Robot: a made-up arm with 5 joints.
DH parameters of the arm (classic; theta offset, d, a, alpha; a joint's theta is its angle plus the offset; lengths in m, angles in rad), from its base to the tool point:
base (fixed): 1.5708 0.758 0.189 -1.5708
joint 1: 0 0.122 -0.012 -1.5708
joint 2: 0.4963 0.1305 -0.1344 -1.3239
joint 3: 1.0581 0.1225 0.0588 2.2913
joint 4: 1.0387 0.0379 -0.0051 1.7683
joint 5: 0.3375 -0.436 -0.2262 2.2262
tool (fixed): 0.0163 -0.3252 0 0
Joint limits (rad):
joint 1: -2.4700..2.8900
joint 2: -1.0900..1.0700
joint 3: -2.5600..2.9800
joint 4: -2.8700..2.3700
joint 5: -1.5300..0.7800
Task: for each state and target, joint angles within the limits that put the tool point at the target. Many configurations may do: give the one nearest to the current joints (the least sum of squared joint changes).
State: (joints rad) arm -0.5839 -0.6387 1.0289 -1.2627 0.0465
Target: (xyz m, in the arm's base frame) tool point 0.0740 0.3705 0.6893
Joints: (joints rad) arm 0.0053 -0.0563 1.3792 -0.9702 -0.0701
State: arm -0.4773 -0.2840 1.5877 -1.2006 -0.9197
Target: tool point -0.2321 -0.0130 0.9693
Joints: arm -0.5020 0.0444 1.2736 -2.1409 -1.4178
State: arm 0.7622 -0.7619 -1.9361 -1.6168 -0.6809
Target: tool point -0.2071 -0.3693 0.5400
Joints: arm 0.7129 -0.7379 -1.6347 -1.7347 -0.9862
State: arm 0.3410 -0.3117 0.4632 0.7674 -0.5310
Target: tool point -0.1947 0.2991 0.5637
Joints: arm 0.8303 -0.0606 0.9805 0.5617 -0.9981
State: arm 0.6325 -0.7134 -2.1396 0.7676 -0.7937
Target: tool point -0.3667 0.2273 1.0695
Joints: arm 1.5933 -0.4222 -2.5600 0.5324 -0.5646
